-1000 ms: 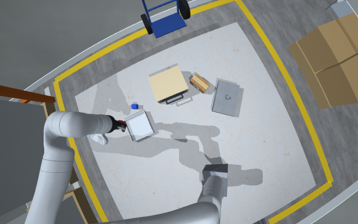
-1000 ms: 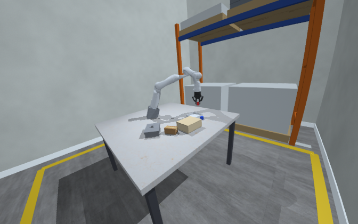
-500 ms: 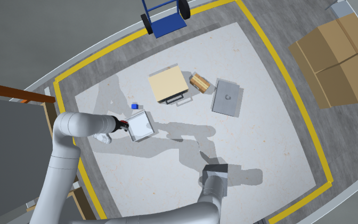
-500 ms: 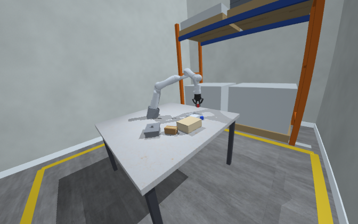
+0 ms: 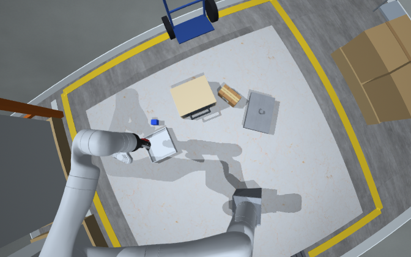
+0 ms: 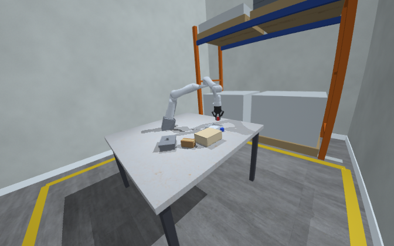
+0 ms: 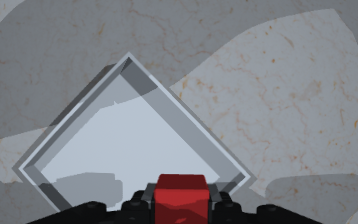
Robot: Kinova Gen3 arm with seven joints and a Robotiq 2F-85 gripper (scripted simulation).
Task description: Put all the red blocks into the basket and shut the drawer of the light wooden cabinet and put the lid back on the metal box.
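The basket is 90 mm below my hand, 40 mm behind it and 30 mm to the right of it. Also, from my hand: light wooden cabinet (310 mm to the right, 70 mm below, 70 mm ahead); cardboard box (480 mm to the right, 70 mm below, 10 mm behind); drawer (310 mm to the right, 70 mm below, 60 mm ahead).
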